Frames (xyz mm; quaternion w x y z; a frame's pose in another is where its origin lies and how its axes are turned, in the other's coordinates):
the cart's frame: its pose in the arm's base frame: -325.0 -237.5 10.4 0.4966 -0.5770 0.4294 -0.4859
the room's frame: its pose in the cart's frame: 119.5 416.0 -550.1 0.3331 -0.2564 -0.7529 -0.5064
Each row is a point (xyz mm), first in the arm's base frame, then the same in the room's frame.
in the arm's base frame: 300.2 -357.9 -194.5
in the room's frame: 824.4 661.9 -514.4
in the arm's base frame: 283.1 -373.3 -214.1
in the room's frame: 805.0 665.6 -491.5
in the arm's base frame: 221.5 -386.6 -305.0
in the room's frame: 769.9 656.7 -387.0
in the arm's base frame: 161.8 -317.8 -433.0
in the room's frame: 803.0 604.8 -242.5
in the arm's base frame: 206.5 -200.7 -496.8
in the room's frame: 929.5 575.6 -188.2
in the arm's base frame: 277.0 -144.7 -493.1
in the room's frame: 1016.2 586.3 -210.0
